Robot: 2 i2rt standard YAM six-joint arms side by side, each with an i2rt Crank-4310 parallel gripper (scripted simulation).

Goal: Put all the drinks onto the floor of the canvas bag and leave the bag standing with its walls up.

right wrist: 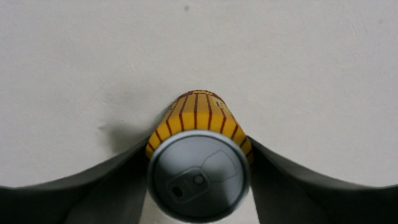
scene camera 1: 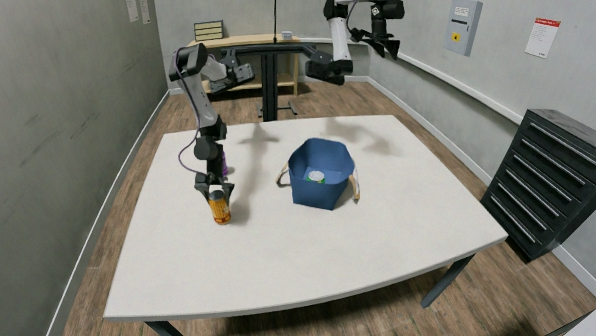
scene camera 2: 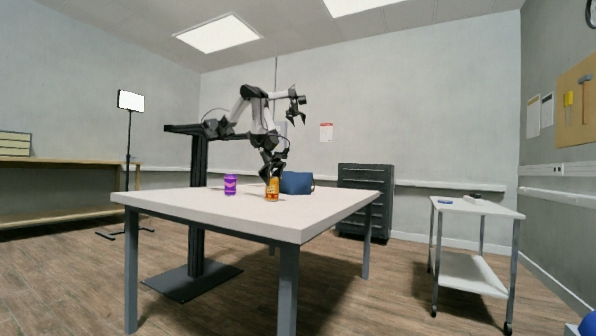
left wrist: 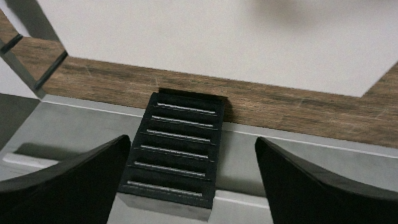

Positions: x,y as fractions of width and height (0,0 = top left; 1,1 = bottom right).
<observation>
In view: my left gripper (scene camera 1: 0.65,0.18), my right gripper (right wrist: 0.50,0.62) and a blue canvas bag (scene camera 1: 0.54,0.46).
The blue canvas bag also shows in scene camera 2 (scene camera 2: 0.49,0.55). My left gripper is seen too in the left wrist view (left wrist: 0.49,0.62).
</observation>
